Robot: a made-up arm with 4 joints. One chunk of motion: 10 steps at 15 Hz.
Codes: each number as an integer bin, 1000 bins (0 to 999) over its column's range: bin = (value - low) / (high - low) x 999, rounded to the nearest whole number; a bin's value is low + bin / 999 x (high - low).
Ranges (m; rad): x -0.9..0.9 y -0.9..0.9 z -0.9..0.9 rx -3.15..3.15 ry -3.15..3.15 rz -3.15..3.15
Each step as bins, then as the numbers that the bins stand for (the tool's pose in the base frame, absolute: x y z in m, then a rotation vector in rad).
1 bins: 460 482 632 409 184 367
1 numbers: -0.0712 -0.0315 0.2387 -0.5707 -1.9896 -0.8356
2 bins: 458 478 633 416 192 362
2 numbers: -0.0748 -0.0387 0.2405 -0.5266 -1.9392 -0.8671
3 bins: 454 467 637 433 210 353
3 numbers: -0.0820 -0.0586 0.2477 -0.4194 -1.8257 -0.9239
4 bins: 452 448 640 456 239 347
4 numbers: -0.0856 -0.0928 0.2532 -0.2743 -1.6428 -0.9617
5 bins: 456 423 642 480 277 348
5 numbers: -0.0784 -0.1378 0.2568 -0.1230 -1.4032 -0.9554
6 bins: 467 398 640 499 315 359
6 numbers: -0.0586 -0.1829 0.2532 -0.0032 -1.1635 -0.8860
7 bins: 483 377 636 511 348 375
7 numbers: -0.0297 -0.2207 0.2459 0.0725 -0.9554 -0.7851
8 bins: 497 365 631 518 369 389
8 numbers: -0.0045 -0.2423 0.2369 0.1167 -0.8230 -0.6968
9 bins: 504 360 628 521 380 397
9 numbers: 0.0081 -0.2514 0.2315 0.1356 -0.7536 -0.6464
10 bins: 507 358 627 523 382 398
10 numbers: 0.0135 -0.2550 0.2297 0.1482 -0.7410 -0.6401
